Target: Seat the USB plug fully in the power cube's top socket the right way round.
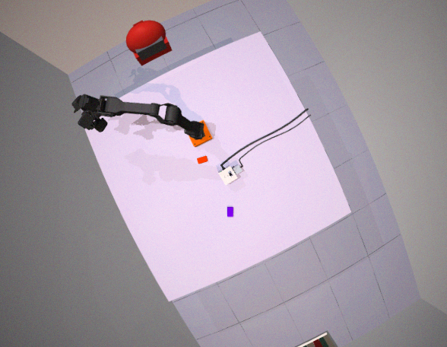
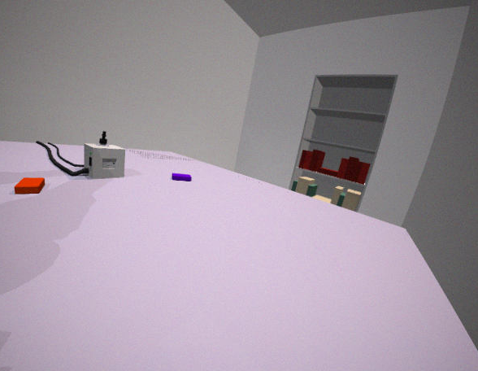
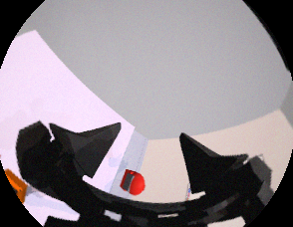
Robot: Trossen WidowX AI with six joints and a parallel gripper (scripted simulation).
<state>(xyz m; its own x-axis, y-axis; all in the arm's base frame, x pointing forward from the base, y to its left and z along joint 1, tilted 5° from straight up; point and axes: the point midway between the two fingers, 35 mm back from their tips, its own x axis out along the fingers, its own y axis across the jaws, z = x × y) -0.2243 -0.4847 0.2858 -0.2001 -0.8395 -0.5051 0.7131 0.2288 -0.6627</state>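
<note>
The USB plug is 51 cm ahead of my gripper tip, 58 cm to the left of it and 26 cm below it. Round my gripper tip: purple block 71 cm ahead, 50 cm to the left, 35 cm below; orange block 37 cm ahead, 46 cm to the left, 35 cm below.
</note>
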